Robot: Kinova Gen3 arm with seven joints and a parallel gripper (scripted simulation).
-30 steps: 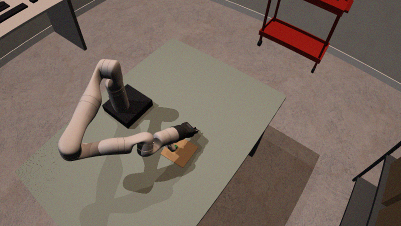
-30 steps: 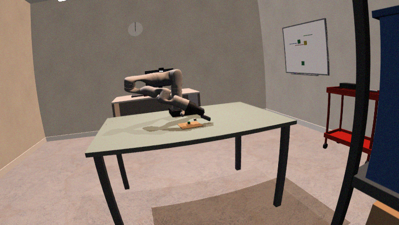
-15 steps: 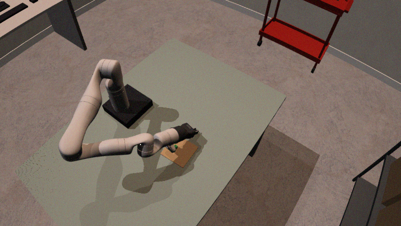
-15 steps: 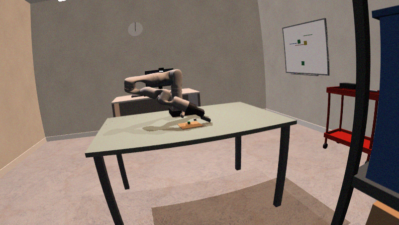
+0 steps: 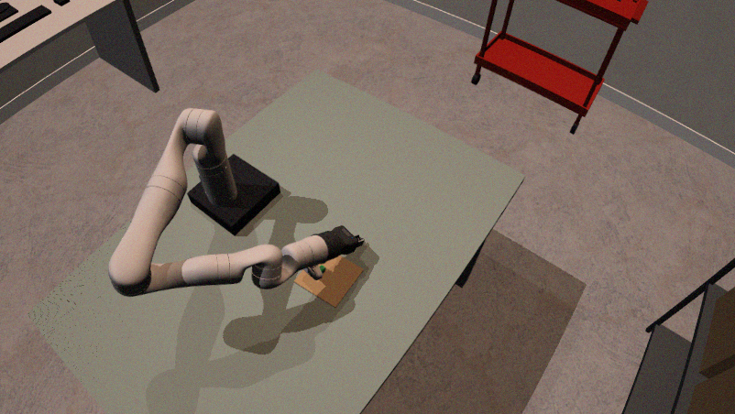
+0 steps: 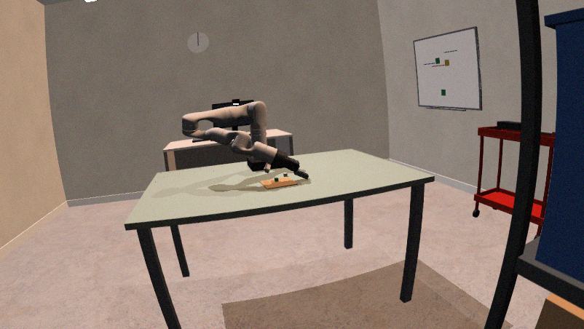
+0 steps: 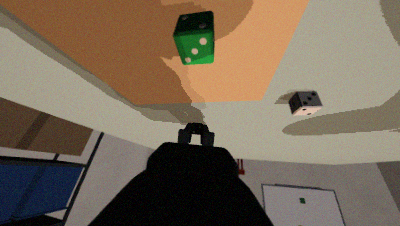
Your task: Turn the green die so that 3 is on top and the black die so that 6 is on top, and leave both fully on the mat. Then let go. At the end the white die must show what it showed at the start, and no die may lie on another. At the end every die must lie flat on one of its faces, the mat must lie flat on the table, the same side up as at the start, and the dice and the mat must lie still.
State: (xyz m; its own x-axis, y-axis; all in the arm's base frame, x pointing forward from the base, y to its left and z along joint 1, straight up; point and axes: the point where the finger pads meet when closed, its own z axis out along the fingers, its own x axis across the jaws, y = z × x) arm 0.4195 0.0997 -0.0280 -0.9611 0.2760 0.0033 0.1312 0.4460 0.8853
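Right now the green die is 30 mm behind my hand, 130 mm to the right of it and 10 mm below it. Round my hand: white die 110 mm behind, 50 mm to the right, 10 mm below; black die 10 mm to the left, 10 mm below; orange mat 10 mm behind, 130 mm to the right, 20 mm below.
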